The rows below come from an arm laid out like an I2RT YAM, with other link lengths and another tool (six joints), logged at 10 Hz.
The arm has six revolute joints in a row. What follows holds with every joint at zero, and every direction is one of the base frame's.
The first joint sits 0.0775 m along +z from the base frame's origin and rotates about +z.
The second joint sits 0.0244 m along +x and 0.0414 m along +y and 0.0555 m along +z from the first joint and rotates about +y.
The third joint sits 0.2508 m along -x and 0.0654 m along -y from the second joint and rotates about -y.
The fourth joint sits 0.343 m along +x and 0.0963 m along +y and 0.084 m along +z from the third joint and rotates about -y.
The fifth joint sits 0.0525 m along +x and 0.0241 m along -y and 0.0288 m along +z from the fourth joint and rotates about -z.
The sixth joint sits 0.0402 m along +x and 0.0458 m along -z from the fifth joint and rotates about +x.
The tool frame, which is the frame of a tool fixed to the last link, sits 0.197 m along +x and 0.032 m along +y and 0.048 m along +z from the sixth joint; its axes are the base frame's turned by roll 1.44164, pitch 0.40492 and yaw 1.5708 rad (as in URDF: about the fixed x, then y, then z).
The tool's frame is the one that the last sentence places.
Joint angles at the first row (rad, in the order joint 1, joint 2, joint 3, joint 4, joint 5, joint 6):
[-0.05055 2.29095 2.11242 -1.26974 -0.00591 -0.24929]
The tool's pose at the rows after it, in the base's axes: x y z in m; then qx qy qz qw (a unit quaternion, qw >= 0):
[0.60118 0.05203 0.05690 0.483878 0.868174 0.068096 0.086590]
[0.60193 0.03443 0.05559 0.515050 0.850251 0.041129 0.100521]
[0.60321 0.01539 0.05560 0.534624 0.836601 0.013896 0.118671]
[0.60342 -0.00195 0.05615 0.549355 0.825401 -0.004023 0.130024]
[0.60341 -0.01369 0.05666 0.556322 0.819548 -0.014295 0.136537]
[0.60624 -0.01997 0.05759 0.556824 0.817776 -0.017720 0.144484]
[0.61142 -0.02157 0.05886 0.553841 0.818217 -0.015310 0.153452]
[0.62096 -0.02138 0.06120 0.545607 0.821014 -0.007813 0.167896]
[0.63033 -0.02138 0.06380 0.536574 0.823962 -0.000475 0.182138]
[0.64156 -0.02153 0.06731 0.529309 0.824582 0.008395 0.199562]
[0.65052 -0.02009 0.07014 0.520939 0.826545 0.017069 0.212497]
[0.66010 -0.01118 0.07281 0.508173 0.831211 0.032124 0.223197]
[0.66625 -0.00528 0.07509 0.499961 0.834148 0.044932 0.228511]
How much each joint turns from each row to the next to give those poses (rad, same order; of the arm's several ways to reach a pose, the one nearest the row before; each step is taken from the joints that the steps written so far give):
[0.00000 0.00001 0.00002 -0.01298 0.03357 0.05378]
[0.00000 -0.00002 -0.00003 -0.00457 0.06065 0.07210]
[-0.00228 0.00000 0.00000 0.00152 0.06485 0.04579]
[-0.01030 0.00001 0.00000 -0.00036 0.04120 0.02708]
[-0.00954 0.00000 -0.00001 0.00076 0.02327 0.00877]
[-0.00497 0.00003 0.00006 0.01142 0.01335 -0.00306]
[-0.00075 -0.00002 -0.00002 0.01946 0.00458 -0.00800]
[0.00037 0.00001 0.00001 0.03586 0.00076 -0.01985]
[-0.00038 -0.00002 -0.00003 0.03587 0.00000 -0.02212]
[0.00001 0.00002 -0.00036 0.04271 0.00000 -0.01678]
[0.00037 0.00000 -0.00076 0.03510 -0.00457 -0.01870]
[0.00687 0.00000 -0.00190 0.03776 -0.01755 -0.02136]
[0.00153 -0.00002 -0.00005 0.02330 -0.01946 -0.01526]

